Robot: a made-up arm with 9 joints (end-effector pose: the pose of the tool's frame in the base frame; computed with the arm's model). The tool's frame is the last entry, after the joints.
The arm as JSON. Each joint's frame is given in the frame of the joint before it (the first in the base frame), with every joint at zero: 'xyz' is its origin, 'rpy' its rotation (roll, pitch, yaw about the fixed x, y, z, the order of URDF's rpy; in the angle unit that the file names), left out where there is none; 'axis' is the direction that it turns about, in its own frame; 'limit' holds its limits. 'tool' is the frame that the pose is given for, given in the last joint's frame.
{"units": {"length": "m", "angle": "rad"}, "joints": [
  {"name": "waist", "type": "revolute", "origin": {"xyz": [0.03, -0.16, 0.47]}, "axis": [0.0, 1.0, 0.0], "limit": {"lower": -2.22, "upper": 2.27}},
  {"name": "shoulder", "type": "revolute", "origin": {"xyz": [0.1, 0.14, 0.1]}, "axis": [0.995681, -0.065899, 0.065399], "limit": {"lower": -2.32, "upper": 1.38}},
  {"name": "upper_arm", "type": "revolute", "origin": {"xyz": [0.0, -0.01, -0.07]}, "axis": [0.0, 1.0, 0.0], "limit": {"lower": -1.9, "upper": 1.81}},
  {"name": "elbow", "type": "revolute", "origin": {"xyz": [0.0, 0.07, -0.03]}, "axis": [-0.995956, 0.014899, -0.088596], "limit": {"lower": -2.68, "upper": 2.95}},
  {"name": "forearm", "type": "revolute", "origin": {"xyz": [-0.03, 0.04, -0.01]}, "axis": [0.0, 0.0, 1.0], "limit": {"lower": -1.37, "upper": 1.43}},
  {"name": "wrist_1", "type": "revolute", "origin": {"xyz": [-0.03, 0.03, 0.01]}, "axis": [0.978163, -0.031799, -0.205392], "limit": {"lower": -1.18, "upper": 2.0}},
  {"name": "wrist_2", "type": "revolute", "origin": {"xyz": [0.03, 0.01, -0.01]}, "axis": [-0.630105, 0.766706, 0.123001], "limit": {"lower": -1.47, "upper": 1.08}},
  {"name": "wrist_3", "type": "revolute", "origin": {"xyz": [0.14, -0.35, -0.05]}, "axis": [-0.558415, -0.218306, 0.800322], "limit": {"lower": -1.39, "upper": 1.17}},
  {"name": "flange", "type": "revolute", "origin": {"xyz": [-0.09, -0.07, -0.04]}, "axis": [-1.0, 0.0, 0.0], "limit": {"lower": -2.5, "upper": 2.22}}
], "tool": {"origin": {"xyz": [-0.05, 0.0, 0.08]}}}
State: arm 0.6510 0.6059 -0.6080 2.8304 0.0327 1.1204 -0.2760 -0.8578 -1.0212
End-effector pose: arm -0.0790 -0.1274 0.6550 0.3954 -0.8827 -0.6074
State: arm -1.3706 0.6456 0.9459 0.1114 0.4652 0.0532 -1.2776 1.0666 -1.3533
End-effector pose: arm 0.4682 0.1019 0.4631 1.2714 -0.8783 2.1833
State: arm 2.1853 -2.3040 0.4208 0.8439 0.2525 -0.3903 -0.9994 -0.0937 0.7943
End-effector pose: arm 0.1363 0.0374 0.1266 0.7512 -0.0730 -2.5426
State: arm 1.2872 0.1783 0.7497 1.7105 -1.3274 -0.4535 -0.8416 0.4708 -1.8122
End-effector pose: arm 0.4748 -0.0302 0.7313 0.2204 1.0727 0.6910
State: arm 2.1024 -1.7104 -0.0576 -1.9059 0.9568 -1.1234 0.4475 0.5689 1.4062
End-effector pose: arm 0.2529 -0.1339 0.0488 -0.3225 -0.7209 2.2279
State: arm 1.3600 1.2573 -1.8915 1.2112 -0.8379 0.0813 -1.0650 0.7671 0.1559
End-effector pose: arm -0.1945 0.2128 0.2862 -2.2837 -0.3933 -1.3690
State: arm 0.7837 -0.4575 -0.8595 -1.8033 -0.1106 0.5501 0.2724 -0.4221 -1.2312
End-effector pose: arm -0.0751 0.1201 0.0588 -2.7929 -1.1521 0.5548
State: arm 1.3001 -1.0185 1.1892 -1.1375 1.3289 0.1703 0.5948 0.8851 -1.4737
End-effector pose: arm -0.1259 -0.3936 0.0785 1.8609 2.1425 -0.2214
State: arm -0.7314 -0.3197 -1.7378 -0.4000 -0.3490 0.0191 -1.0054 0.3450 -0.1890
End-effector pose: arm 0.3578 -0.1607 0.8496 -0.5801 2.7043 -1.1494
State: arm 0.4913 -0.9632 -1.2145 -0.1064 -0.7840 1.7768 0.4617 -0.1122 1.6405
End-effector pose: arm 0.2880 -0.0656 0.0964 -0.4543 -0.4802 0.0478
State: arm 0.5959 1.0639 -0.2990 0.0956 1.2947 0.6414 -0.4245 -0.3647 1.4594
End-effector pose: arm 0.2374 0.3025 0.3196 0.5541 -0.1140 0.3975
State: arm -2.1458 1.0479 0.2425 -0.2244 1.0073 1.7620 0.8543 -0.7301 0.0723
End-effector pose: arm 0.0108 0.3951 0.5208 -0.6255 0.0233 1.9373
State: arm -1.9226 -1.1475 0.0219 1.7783 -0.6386 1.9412 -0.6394 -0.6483 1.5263
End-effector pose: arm -0.1825 -0.3131 0.6108 -0.5527 -2.5724 -1.6954
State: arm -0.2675 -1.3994 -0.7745 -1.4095 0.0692 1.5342 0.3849 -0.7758 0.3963
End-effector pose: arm 0.1992 -0.1605 0.2307 0.7585 0.9149 0.4182
